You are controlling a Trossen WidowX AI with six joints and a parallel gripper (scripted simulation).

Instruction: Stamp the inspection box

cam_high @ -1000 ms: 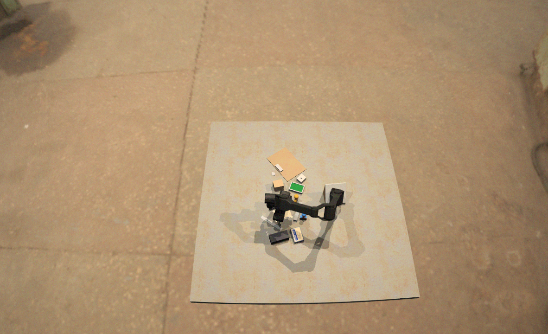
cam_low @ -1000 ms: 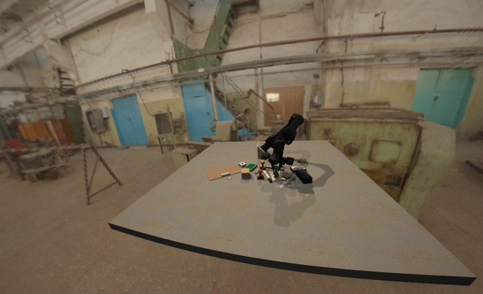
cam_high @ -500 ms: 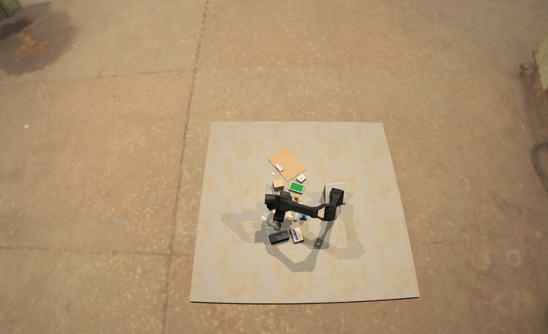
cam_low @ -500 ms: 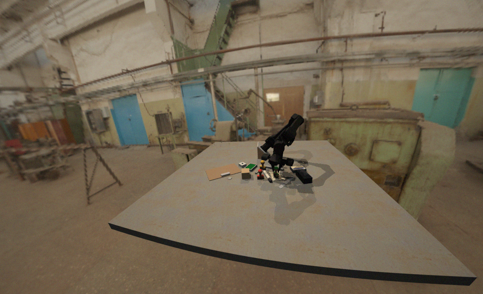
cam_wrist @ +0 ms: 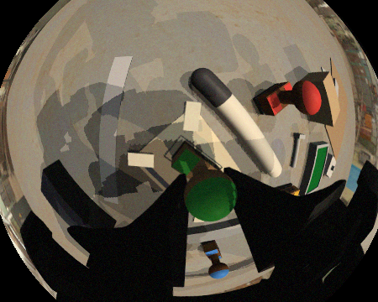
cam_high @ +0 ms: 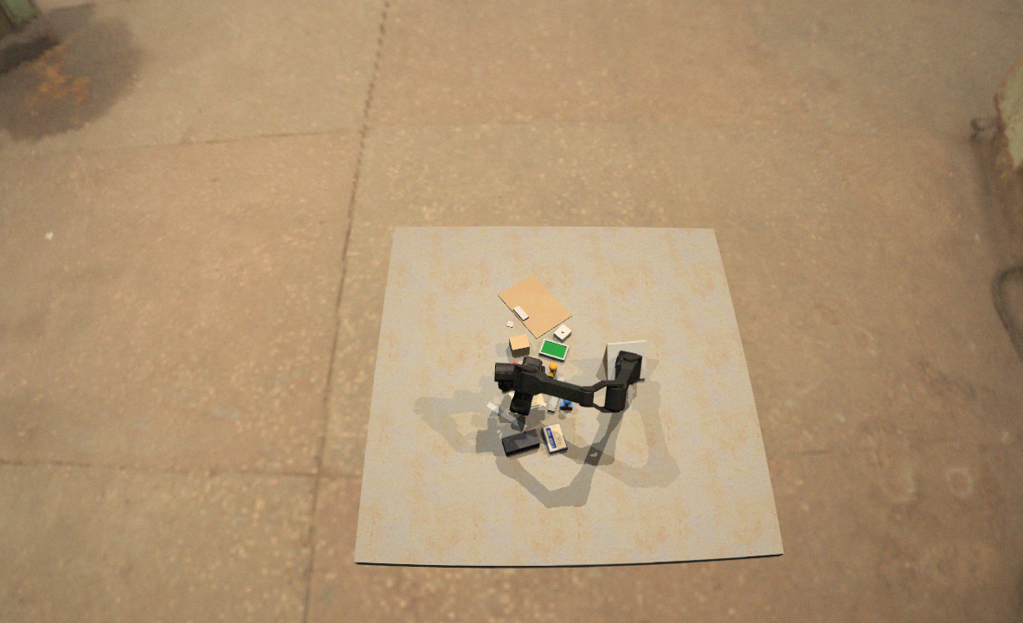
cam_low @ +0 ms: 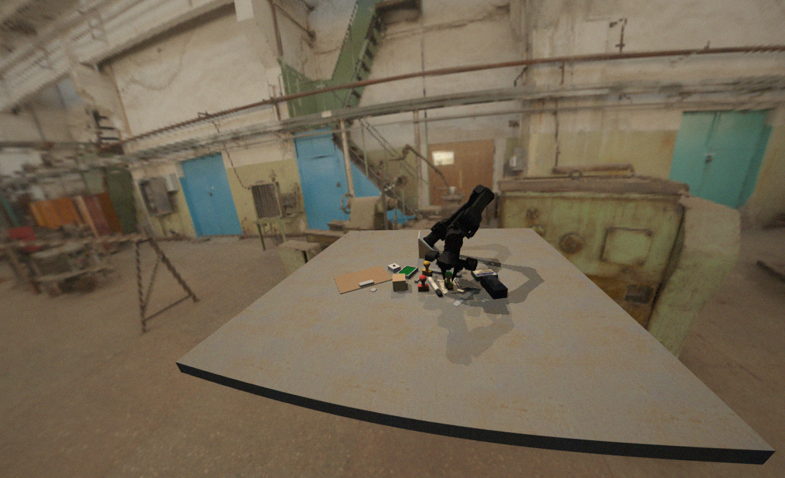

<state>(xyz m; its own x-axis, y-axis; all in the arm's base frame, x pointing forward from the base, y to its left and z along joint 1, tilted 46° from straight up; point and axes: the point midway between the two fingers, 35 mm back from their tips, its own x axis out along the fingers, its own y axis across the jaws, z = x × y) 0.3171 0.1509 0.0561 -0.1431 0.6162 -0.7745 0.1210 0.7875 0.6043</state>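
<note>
Now: gripper tip 1 cm above the green stamp. Also, from my gripper tip: cream card: 3 cm below, 1 cm behind; white marker: 4 cm to the right, 3 cm ahead, 2 cm below; red stamp: 9 cm to the right, 4 cm ahead, 1 cm below.
</note>
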